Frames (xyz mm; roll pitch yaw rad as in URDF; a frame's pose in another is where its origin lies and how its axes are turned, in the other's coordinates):
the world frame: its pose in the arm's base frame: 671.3 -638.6 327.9 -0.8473 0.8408 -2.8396
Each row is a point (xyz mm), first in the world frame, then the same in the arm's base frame.
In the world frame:
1: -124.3 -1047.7 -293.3
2: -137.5 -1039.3 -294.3
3: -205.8 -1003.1 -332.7
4: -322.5 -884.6 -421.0
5: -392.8 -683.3 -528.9
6: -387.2 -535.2 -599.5
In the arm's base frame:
1: 58.2 127.1 814.7
2: 73.0 126.7 819.9
3: 152.5 156.5 835.7
4: 335.2 200.6 824.5
5: 553.7 213.8 728.6
6: 675.8 204.5 619.3

